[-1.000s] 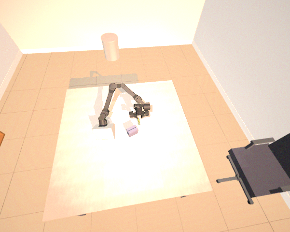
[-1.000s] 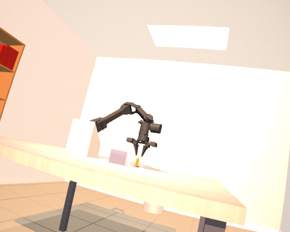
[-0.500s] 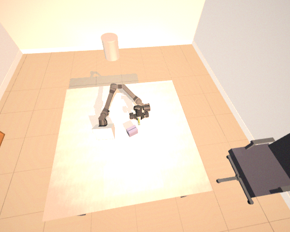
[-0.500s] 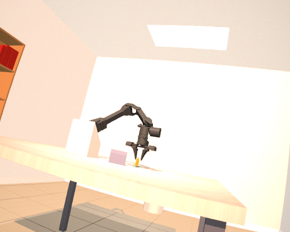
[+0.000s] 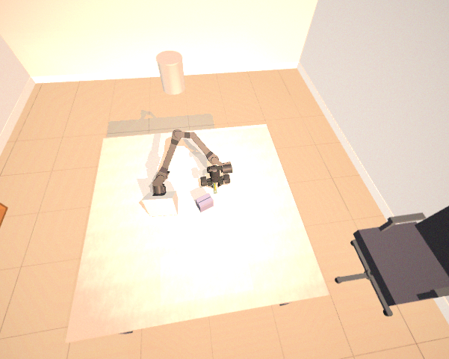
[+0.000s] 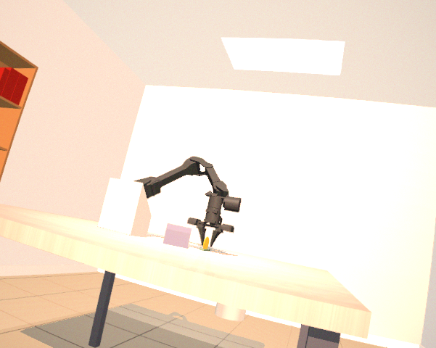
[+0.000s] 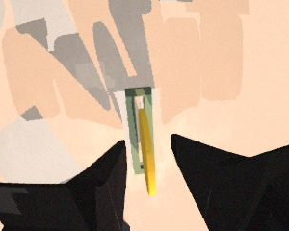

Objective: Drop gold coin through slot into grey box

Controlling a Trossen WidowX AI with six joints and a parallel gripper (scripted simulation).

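The gold coin lies 1 cm above my gripper tip.
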